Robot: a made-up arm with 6 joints. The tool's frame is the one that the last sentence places. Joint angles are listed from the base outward.
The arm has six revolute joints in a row. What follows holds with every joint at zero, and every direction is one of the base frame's. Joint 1 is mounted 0.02 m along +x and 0.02 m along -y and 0.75 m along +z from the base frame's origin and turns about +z. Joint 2 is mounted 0.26 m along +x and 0.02 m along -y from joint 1 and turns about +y. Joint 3 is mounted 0.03 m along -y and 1.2 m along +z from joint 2 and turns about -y. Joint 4 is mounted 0.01 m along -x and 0.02 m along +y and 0.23 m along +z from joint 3 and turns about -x. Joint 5 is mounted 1.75 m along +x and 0.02 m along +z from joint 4 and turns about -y. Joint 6 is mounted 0.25 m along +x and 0.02 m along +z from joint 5 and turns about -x. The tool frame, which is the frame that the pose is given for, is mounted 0.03 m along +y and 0.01 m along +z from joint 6; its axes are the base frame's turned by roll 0.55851, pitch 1.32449 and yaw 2.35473 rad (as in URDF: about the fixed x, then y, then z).
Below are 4 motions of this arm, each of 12 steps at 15 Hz.
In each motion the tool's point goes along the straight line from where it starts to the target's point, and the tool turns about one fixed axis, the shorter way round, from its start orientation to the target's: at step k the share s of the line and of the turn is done. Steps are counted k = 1, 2, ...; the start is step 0. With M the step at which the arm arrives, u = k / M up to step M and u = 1 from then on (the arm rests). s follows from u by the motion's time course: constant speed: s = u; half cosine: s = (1 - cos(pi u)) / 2; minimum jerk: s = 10 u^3 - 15 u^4 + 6 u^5.
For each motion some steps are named. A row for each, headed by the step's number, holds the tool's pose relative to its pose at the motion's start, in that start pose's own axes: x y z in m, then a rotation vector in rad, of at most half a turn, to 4 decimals.
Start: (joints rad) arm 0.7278 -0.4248 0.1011 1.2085 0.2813 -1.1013
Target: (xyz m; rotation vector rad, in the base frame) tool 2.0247 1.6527 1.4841 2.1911 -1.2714 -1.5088
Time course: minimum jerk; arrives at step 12
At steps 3, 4, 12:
3: 0.2041 -0.0324 -0.0465 0.0001 0.0341 0.1134
4: 0.4137 -0.0658 -0.0943 0.0002 0.0691 0.2299
12: 1.9712 -0.3133 -0.4495 0.0008 0.3293 1.0953

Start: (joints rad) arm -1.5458 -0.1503 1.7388 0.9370 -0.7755 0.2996
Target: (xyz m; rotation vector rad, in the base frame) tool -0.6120 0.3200 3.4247 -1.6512 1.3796 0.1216
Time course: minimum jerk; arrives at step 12
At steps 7, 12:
7: 0.4049 -0.1104 -0.0753 -1.0166 -0.6252 -0.3063
12: 0.6196 -0.1689 -0.1152 -1.5559 -0.9568 -0.4688

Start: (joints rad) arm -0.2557 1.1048 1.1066 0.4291 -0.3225 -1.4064
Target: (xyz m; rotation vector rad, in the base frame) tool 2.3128 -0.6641 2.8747 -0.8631 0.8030 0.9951
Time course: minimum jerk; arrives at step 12
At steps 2, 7, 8, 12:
2: -0.0117 0.0408 0.0407 -0.0069 0.0263 -0.0140
7: -0.2159 0.7502 0.7483 -0.1263 0.4840 -0.2573
8: -0.2611 0.9072 0.9049 -0.1528 0.5853 -0.3112
12: -0.3304 1.1482 1.1453 -0.1933 0.7407 -0.3938

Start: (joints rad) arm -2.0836 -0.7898 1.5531 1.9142 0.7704 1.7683
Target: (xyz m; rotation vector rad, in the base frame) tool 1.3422 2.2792 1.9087 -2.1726 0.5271 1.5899
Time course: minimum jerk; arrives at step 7
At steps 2, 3, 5, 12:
2: 0.1535 0.0437 0.0361 -0.1013 0.0323 0.0754
3: 0.3903 0.1112 0.0919 -0.2576 0.0821 0.1917
5: 0.9075 0.2585 0.2136 -0.5989 0.1909 0.4456
12: 1.0611 0.3023 0.2498 -0.7003 0.2232 0.5210

